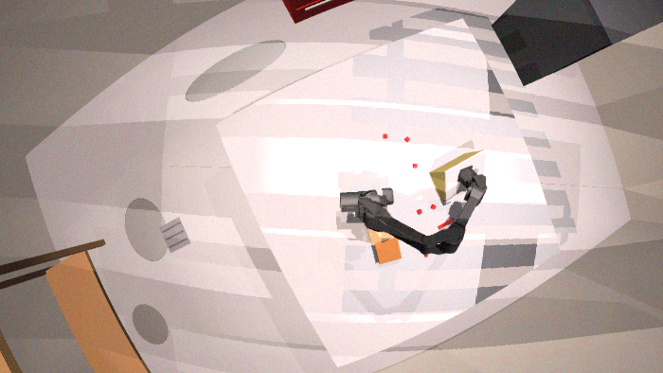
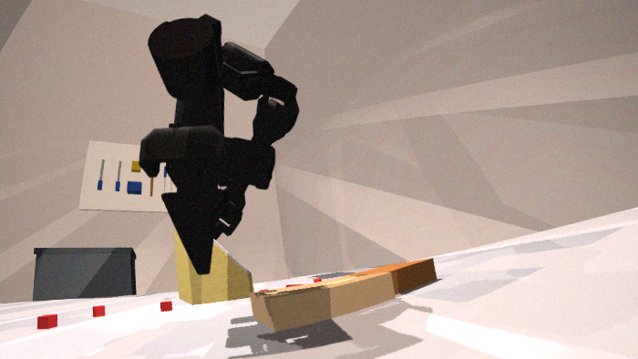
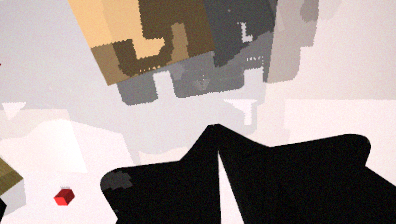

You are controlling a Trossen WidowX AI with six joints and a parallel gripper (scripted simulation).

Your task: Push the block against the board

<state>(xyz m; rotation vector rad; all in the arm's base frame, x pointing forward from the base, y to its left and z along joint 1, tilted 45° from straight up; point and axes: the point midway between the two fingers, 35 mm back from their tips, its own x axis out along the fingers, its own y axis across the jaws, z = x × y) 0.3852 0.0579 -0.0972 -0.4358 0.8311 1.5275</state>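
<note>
My gripper tip is now 130 mm to the right of the light wooden board, 40 mm above it and 20 mm past it. Also, from my gripper tip: darker orange square block 250 mm to the left, 40 mm below, 30 mm behind.
</note>
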